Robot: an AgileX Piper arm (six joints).
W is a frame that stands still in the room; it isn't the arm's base.
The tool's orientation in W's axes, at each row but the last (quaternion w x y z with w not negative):
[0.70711 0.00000 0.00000 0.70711]
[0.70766 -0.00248 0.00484 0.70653]
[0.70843 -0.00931 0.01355 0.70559]
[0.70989 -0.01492 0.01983 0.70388]
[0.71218 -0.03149 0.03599 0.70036]
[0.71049 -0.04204 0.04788 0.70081]
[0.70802 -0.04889 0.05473 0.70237]
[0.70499 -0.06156 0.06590 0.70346]
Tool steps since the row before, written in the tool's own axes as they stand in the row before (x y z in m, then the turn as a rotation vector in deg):
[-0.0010 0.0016 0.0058 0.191 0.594 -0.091]
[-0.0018 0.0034 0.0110 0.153 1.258 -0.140]
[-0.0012 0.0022 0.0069 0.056 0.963 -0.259]
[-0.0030 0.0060 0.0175 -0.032 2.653 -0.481]
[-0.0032 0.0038 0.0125 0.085 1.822 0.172]
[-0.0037 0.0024 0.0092 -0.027 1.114 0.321]
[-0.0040 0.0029 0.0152 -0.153 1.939 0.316]
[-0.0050 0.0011 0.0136 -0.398 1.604 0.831]
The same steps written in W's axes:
[-0.0016 -0.0010 0.0058 -0.594 0.191 -0.091]
[-0.0034 -0.0017 0.0110 -1.258 0.154 -0.137]
[-0.0022 -0.0010 0.0069 -0.964 0.052 -0.255]
[-0.0059 -0.0021 0.0177 -2.657 -0.033 -0.461]
[-0.0038 -0.0019 0.0128 -1.819 0.132 0.173]
[-0.0024 -0.0025 0.0096 -1.111 0.030 0.330]
[-0.0028 -0.0017 0.0156 -1.937 -0.089 0.350]
[-0.0010 -0.0025 0.0143 -1.599 -0.238 0.898]

